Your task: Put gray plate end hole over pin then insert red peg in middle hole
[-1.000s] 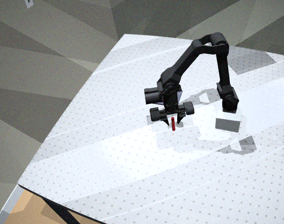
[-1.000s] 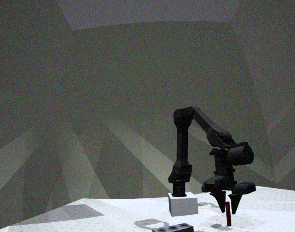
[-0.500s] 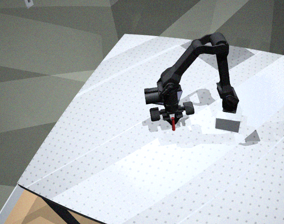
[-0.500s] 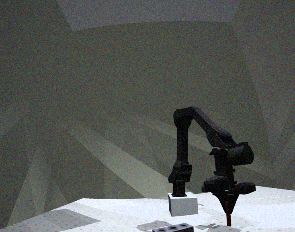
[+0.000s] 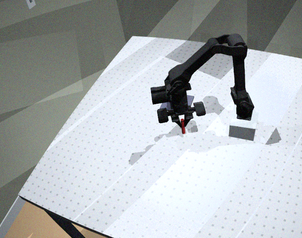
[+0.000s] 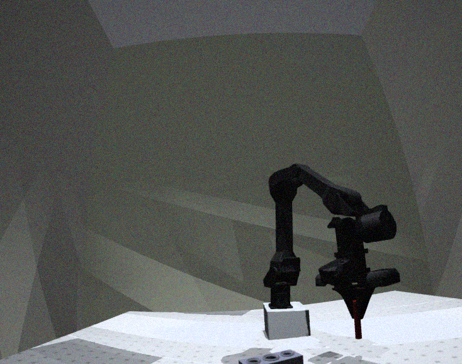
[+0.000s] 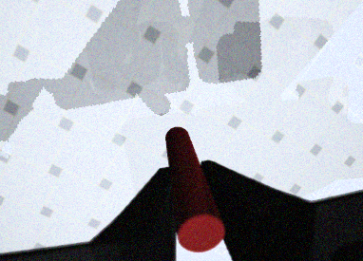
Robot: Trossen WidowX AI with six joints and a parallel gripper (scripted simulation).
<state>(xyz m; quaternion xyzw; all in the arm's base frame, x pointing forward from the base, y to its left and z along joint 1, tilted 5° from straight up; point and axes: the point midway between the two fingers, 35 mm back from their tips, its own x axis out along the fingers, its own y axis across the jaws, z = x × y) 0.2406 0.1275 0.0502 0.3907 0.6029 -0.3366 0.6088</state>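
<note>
Right now the gray plate is 11 cm ahead of my gripper tip, 20 cm to the right of it and 3 cm below it. Also, from my gripper tip: red peg: right at my gripper tip.
</note>
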